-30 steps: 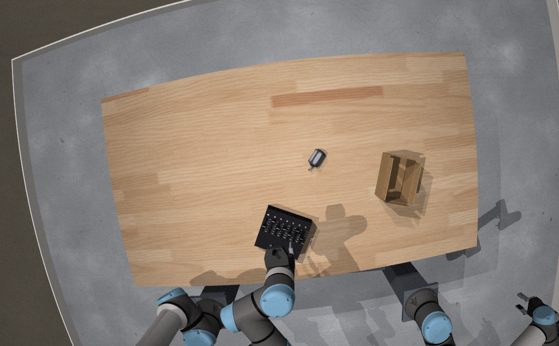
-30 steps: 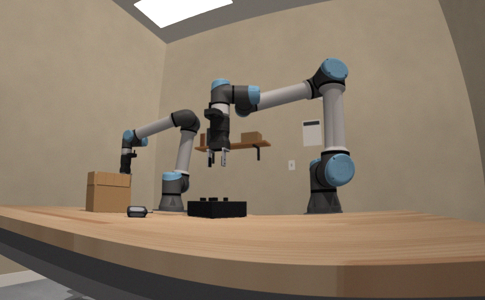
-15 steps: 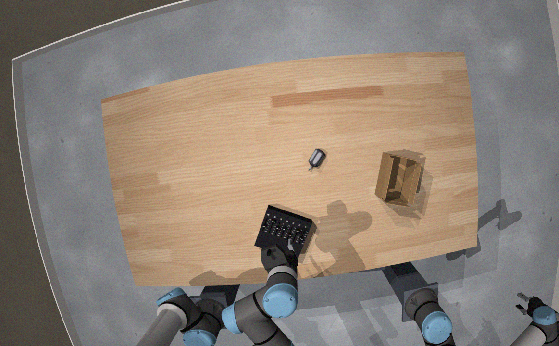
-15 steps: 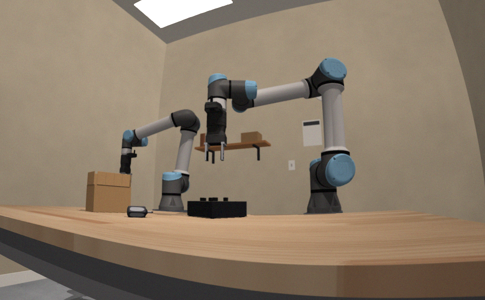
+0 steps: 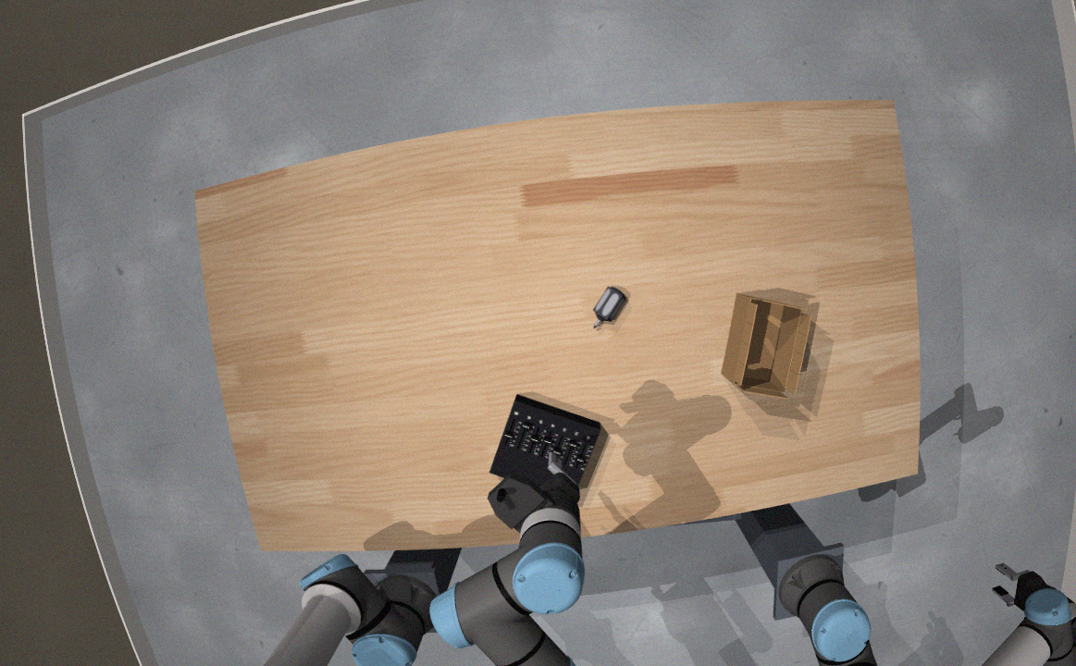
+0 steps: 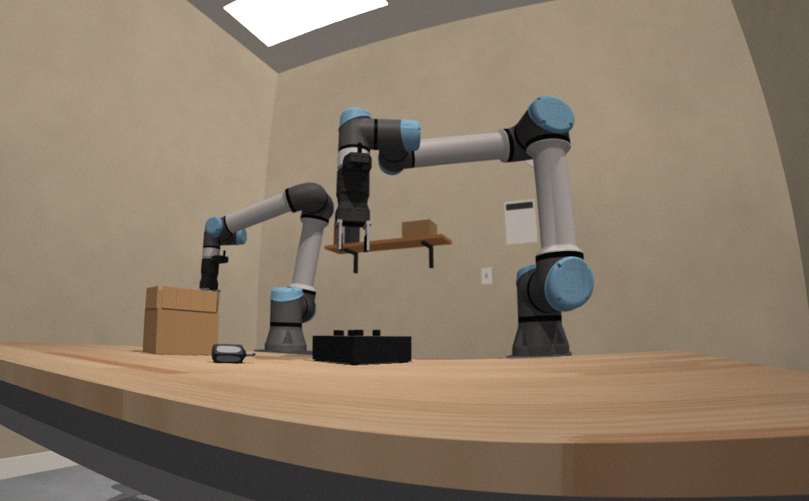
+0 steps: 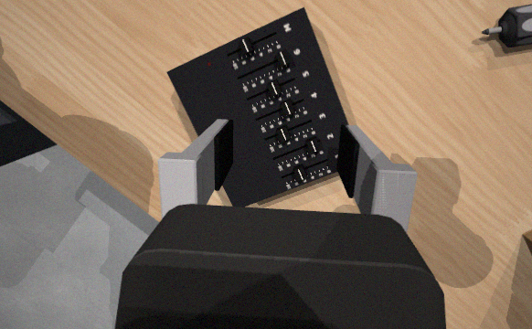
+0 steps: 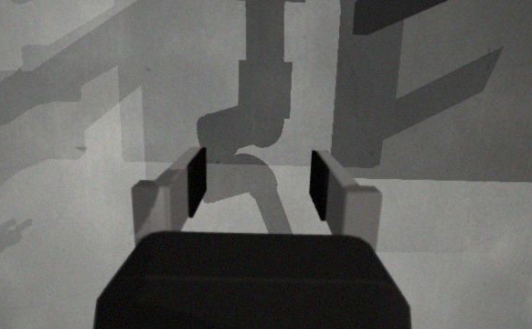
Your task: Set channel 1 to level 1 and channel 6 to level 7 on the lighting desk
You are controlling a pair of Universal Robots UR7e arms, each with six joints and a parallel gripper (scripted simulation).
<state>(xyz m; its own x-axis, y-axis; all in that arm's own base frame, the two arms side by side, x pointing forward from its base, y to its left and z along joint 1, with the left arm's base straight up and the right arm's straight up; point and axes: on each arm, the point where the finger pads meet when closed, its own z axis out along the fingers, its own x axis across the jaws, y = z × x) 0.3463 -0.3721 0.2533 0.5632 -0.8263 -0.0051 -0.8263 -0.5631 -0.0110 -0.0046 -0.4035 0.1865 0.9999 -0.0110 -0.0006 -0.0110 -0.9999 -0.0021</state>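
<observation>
Now: the channel 3 fader 2 cm behind my left hand, 2 cm to the right of it and 19 cm below it. From my left hand the other things lie so: channel 5 fader: 2 cm to the left, 19 cm below; channel 4 fader: 19 cm below; channel 6 fader: 2 cm ahead, 3 cm to the left, 19 cm below.
</observation>
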